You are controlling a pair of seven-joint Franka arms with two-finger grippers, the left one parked.
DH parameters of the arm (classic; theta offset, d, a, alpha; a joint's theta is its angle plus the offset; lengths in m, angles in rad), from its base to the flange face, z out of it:
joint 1: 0 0.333 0 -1.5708
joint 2: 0 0 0 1.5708
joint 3: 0 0.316 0.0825 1.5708
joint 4: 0 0 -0.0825 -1.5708
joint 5: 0 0.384 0 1.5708
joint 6: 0 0 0.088 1.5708
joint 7: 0 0.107 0 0
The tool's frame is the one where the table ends.
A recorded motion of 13 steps. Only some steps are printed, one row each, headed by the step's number.
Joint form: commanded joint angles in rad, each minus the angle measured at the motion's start. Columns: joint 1, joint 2, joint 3, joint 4, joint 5, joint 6, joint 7.
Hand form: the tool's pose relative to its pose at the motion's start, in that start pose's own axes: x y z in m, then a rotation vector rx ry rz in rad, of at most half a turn. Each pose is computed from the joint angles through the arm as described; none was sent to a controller.
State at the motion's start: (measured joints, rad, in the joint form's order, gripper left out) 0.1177 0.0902 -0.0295 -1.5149 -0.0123 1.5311 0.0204
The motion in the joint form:
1: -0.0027 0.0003 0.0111 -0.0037 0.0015 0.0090 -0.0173
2: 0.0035 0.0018 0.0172 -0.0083 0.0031 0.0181 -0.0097
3: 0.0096 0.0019 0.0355 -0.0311 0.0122 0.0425 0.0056
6: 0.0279 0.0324 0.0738 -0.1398 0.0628 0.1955 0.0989
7: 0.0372 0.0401 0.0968 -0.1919 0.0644 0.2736 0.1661
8: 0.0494 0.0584 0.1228 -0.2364 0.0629 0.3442 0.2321
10: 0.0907 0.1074 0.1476 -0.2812 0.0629 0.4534 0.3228
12: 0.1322 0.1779 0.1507 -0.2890 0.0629 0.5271 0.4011
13: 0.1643 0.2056 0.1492 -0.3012 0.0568 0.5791 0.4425
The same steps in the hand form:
1: 0.0009 -0.0048 0.0011 0.0020 0.0051 -0.0258
2: 0.0020 -0.0120 0.0032 0.0033 0.0082 -0.0306
3: 0.0035 -0.0269 0.0116 0.0125 0.0095 -0.0399
6: 0.0189 -0.0659 0.0667 0.0653 0.0167 0.0042
7: 0.0217 -0.0850 0.0890 0.0710 0.0315 0.0431
8: 0.0239 -0.1075 0.1145 0.0743 0.0358 0.0741
10: 0.0282 -0.1478 0.1549 0.0843 0.0444 0.1045
12: 0.0357 -0.1771 0.1946 0.0892 0.0337 0.1433
13: 0.0354 -0.1964 0.2128 0.0896 0.0439 0.1541

